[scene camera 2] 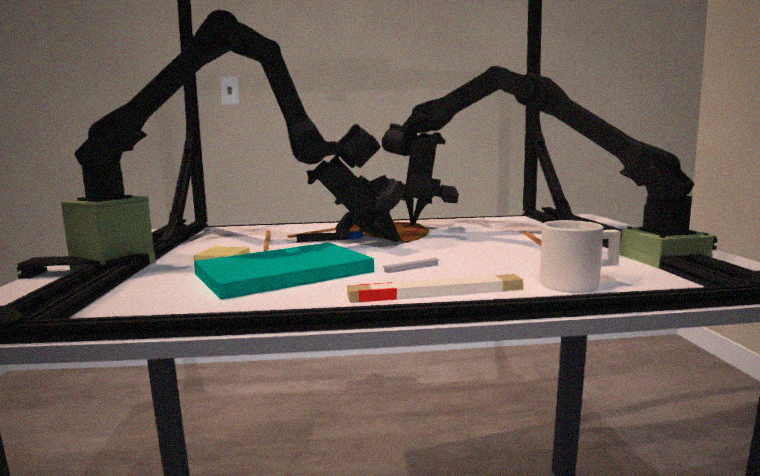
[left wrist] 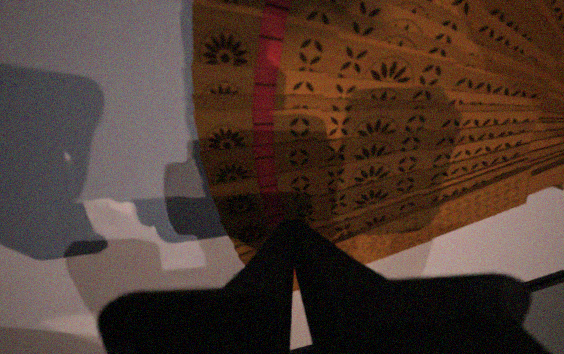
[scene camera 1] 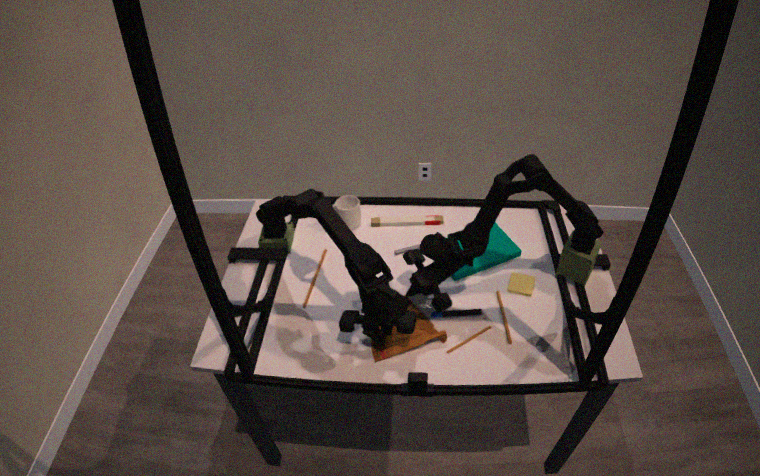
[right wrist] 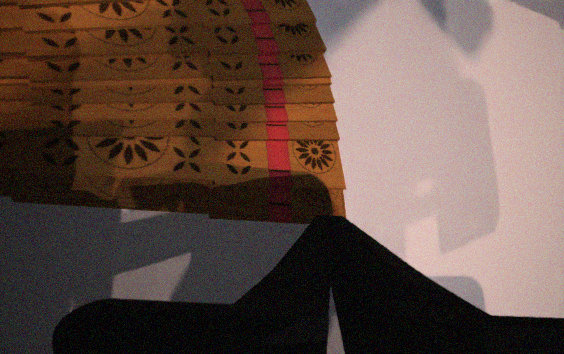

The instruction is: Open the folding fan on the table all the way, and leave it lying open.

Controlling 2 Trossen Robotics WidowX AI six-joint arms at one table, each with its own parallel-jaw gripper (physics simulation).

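Places are measured from the left arm's base along level axes (x ahead, y left, z up), in metres.
Pixels of known places: left gripper, between the fingertips: [scene camera 2: 412,225] [left wrist: 291,228] [scene camera 1: 382,345]; right gripper, between the fingertips: [scene camera 2: 398,240] [scene camera 1: 406,296] [right wrist: 328,228]; left arm's base, origin of its link: [scene camera 2: 666,231] [scene camera 1: 275,231]; right arm's base, origin of its link: [scene camera 2: 105,198] [scene camera 1: 582,245].
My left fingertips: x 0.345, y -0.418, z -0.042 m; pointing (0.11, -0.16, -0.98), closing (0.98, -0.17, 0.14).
Note:
For each thing: its top centre in the pictures, then the offset to it from my left fingertips. "pt": a spot on its surface instead.
- blue marker, centre of its top: [scene camera 2: 329,232] [scene camera 1: 456,311] 0.201 m ahead, 0.101 m left, 0.010 m up
- yellow pad, centre of its top: [scene camera 2: 222,250] [scene camera 1: 521,282] 0.408 m ahead, 0.203 m left, 0.005 m up
- teal block, centre of its top: [scene camera 2: 283,259] [scene camera 1: 476,247] 0.289 m ahead, 0.352 m left, 0.016 m up
- grey bar, centre of its top: [scene camera 2: 411,262] [scene camera 1: 410,247] 0.084 m ahead, 0.370 m left, 0.004 m up
- red-marked bar, centre of its top: [scene camera 2: 436,282] [scene camera 1: 407,219] 0.080 m ahead, 0.505 m left, 0.009 m up
- mug, a spot on its surface: [scene camera 2: 569,255] pt 0.092 m back, 0.545 m left, 0.045 m up
The orange-brown folding fan [scene camera 1: 417,334] [scene camera 2: 416,231] [left wrist: 380,125] [right wrist: 200,95] lies partly spread on the table, with its pivot end to the right in scene camera 1. A red ribbon crosses its patterned slats near the outer edge. My left gripper [scene camera 1: 379,343] [scene camera 2: 413,222] [left wrist: 291,228] is shut, its tips over the fan's lower edge near the ribbon in the left wrist view. My right gripper [scene camera 2: 397,238] [right wrist: 328,228] is shut, its tips at the fan's other edge, by the outer corner. Whether the tips touch the fan is unclear. The arms hide part of it in scene camera 1.
A black and blue marker [scene camera 1: 461,312] lies close right of the fan. Wooden sticks [scene camera 1: 468,339] [scene camera 1: 504,316] [scene camera 1: 315,278], a yellow pad [scene camera 1: 521,284], a teal block [scene camera 1: 499,251] [scene camera 2: 286,270], a grey bar [scene camera 2: 410,264], a red-marked bar [scene camera 2: 443,288] and a mug [scene camera 2: 569,255] lie around.

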